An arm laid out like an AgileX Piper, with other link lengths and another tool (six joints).
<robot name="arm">
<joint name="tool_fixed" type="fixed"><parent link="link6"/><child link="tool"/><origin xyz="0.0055 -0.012 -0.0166" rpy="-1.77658 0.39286 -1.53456"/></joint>
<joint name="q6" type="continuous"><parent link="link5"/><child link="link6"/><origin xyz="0.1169 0 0.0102"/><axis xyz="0.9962 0 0.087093"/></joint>
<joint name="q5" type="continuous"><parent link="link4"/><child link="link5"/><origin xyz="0 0 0"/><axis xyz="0 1 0"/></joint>
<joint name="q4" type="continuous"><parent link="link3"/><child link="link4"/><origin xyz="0.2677 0 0.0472"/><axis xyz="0.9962 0 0.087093"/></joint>
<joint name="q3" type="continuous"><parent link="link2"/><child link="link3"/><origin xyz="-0.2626 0 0.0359"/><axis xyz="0 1 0"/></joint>
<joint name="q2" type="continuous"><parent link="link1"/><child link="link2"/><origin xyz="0 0 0"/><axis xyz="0 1 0"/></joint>
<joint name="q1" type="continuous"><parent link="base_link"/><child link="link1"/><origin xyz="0 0 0.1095"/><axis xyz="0 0 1"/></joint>
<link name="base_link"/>
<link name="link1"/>
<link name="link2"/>
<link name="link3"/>
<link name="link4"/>
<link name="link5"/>
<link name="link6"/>
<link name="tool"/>
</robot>
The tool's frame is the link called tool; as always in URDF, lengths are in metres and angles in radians. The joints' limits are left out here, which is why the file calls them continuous.
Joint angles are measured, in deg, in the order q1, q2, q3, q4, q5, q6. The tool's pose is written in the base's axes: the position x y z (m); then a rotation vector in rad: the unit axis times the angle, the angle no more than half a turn. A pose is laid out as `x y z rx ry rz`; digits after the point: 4 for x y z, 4 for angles.
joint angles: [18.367, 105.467, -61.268, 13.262, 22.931, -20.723]
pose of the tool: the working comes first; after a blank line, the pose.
Where each joint sits with the arm in this pose, in the base's axes (m; each line is computed from the numbers above, not from the rounded line before):
q1: 0.0000 0.0000 0.1095
q2: 0.0000 0.0000 0.1095
q3: 0.0993 0.0330 0.3530
q4: 0.3127 0.1038 0.2002
q5: 0.3127 0.1038 0.2002
q6: 0.3621 0.1313 0.0974
the tool: 0.3564 0.1147 0.0856

0.3564 0.1147 0.0856 -2.1677 1.9091 0.0533
